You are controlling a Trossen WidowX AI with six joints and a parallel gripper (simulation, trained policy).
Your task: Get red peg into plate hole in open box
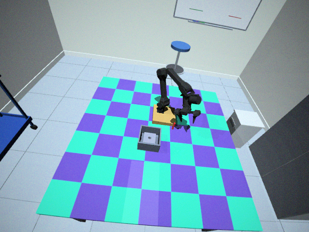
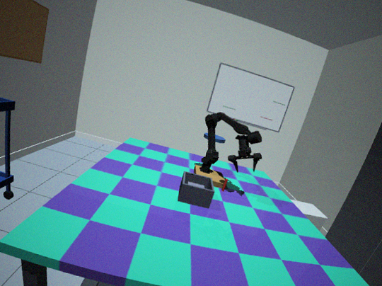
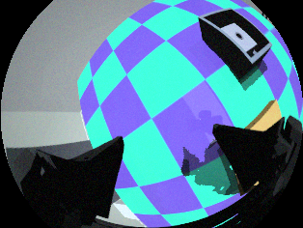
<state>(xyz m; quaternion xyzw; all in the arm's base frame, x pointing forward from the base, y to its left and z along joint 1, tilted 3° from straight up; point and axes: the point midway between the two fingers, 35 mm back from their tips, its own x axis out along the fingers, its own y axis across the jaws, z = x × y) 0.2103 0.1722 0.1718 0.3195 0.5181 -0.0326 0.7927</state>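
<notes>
Now: the red peg 13 cm below my gripper tip, 7 cm to the right of it and 6 cm behind it. From my gripper tip the other things lie so: open box: 26 cm to the right, 15 cm below, 10 cm ahead; then grey plate: 26 cm to the right, 13 cm below, 10 cm ahead.
</notes>
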